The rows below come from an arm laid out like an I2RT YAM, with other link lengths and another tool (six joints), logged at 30 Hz.
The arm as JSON. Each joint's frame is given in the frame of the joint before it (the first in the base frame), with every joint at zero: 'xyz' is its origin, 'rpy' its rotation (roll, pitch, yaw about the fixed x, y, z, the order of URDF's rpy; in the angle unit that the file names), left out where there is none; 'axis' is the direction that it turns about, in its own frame. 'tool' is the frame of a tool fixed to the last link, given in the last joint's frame.
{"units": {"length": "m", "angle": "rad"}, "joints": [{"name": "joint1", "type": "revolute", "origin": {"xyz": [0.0, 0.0, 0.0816]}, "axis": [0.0, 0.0, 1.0]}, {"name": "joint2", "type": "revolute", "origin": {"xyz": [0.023, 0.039, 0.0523]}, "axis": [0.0, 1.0, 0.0]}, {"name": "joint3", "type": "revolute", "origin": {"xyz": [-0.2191, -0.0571, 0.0]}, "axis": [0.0, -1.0, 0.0]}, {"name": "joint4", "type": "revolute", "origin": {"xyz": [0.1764, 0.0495, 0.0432]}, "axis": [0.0, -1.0, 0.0]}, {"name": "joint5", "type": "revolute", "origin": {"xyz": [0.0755, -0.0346, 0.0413]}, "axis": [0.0, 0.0, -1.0]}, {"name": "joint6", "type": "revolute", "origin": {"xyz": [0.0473, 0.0, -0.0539]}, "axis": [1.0, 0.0, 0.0]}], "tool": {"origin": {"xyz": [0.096, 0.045, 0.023], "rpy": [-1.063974, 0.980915, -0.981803]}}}
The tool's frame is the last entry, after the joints.
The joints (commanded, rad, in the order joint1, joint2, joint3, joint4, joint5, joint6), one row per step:
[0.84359 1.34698 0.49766 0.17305 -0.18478 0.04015]
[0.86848 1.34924 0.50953 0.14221 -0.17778 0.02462]
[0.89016 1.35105 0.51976 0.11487 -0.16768 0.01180]
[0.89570 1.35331 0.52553 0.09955 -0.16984 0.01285]
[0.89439 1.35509 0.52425 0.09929 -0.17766 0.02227]
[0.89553 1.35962 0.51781 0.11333 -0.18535 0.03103]
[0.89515 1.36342 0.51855 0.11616 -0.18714 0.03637]
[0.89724 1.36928 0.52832 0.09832 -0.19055 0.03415]
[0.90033 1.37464 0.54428 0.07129 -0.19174 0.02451]
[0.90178 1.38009 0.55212 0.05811 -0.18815 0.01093]
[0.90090 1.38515 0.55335 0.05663 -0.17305 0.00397]
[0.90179 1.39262 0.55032 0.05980 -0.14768 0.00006]
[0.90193 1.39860 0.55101 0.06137 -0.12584 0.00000]
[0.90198 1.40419 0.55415 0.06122 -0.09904 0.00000]
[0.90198 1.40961 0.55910 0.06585 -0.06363 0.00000]
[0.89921 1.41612 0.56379 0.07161 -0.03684 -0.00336]
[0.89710 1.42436 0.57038 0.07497 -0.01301 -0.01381]
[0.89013 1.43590 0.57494 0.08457 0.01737 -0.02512]
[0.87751 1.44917 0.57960 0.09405 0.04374 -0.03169]
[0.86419 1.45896 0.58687 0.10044 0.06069 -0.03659]
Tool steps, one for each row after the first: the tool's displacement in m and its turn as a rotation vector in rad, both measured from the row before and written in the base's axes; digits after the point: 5 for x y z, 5 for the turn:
[-0.00698 0.00222 -0.00283 -0.02457 -0.00019 0.02916]
[-0.00563 0.00147 -0.00264 -0.02318 -0.00179 0.02220]
[-0.00217 0.00029 -0.00117 -0.00795 0.00923 0.00648]
[-0.00058 -0.00001 -0.00027 0.00373 0.01256 -0.00167]
[-0.00085 0.00077 -0.00032 0.00839 0.00808 0.00112]
[0.00036 0.00045 -0.00008 0.00224 0.00475 -0.00254]
[-0.00121 0.00026 -0.00132 -0.01013 0.00896 0.00608]
[-0.00135 0.00037 -0.00103 -0.01523 0.00431 0.01042]
[-0.00047 -0.00017 -0.00168 -0.01397 -0.00439 0.00809]
[0.00199 -0.00088 -0.00214 -0.01277 -0.00959 -0.00692]
[0.00273 -0.00148 -0.00374 -0.01802 -0.01197 -0.01446]
[0.00304 -0.00087 -0.00214 -0.01251 -0.00983 -0.01528]
[0.00395 -0.00092 -0.00172 -0.01382 -0.01329 -0.01886]
[0.00581 -0.00059 -0.00063 -0.01228 -0.02225 -0.02501]
[0.00529 -0.00061 -0.00050 -0.00999 -0.01922 -0.01940]
[0.00449 -0.00044 -0.00085 -0.01353 -0.02014 -0.01171]
[0.00677 -0.00151 -0.00158 -0.01638 -0.02452 -0.02068]
[0.00782 -0.00234 -0.00173 -0.01417 -0.01833 -0.02684]
[0.00702 -0.00171 -0.00010 -0.00712 -0.01406 -0.02203]

